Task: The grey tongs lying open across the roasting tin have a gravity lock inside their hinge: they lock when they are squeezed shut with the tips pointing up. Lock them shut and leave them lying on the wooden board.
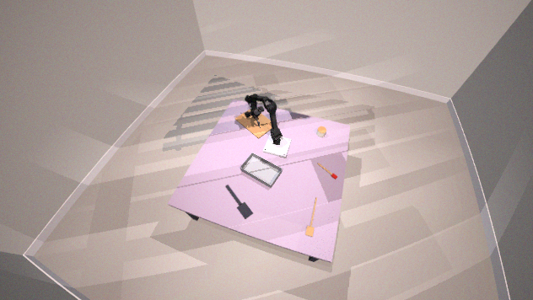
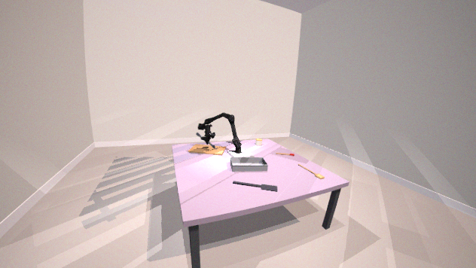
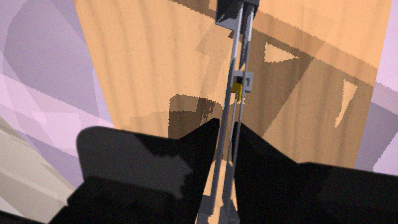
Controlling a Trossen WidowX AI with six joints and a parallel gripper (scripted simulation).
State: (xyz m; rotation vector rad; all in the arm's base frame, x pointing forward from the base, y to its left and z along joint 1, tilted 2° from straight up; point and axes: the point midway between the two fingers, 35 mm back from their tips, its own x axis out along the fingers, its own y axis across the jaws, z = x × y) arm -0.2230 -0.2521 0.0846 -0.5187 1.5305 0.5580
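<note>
Right now my gripper tip is 50 mm above the wooden board. From my gripper tip the other things lie so: grey roasting tin 550 mm ahead, 170 mm to the left, 30 mm below; round pot 50 mm ahead, 660 mm to the left, 30 mm below; black spatula 850 mm ahead, 50 mm to the left, 60 mm below.
</note>
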